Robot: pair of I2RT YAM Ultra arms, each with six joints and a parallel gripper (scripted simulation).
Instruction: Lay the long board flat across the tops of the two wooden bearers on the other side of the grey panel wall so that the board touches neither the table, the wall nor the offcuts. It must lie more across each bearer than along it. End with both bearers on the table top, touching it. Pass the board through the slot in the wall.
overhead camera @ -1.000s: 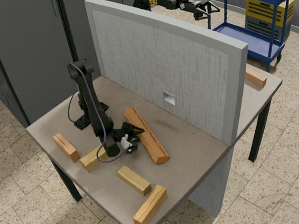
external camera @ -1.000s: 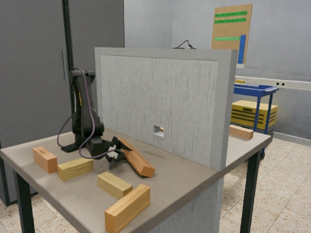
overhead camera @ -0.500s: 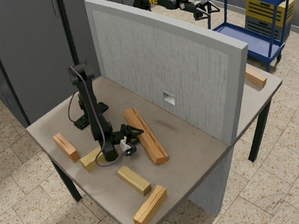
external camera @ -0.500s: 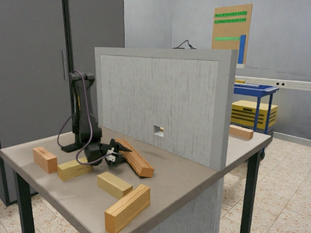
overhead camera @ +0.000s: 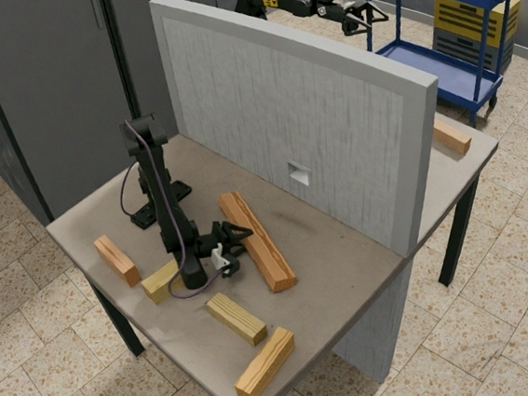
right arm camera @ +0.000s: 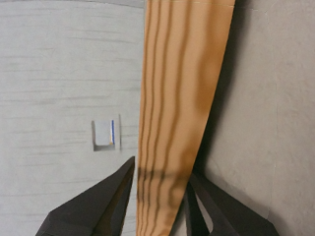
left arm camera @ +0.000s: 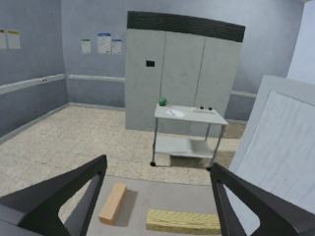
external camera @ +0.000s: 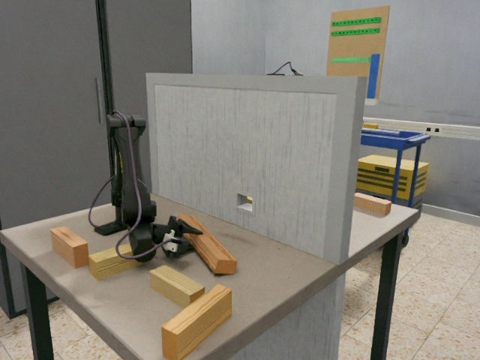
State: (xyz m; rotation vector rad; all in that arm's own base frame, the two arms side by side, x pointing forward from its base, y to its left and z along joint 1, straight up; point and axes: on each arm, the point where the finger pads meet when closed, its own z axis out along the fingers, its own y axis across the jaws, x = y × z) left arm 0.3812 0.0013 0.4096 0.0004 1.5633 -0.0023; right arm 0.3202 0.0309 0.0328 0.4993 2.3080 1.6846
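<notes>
Now: right hand 10 mm short of the long board, 10 mm to the right of it and 10 mm above it. Round my right hand: yellow bearer (200 mm ahead, 450 mm to the left, 10 mm below).
</notes>
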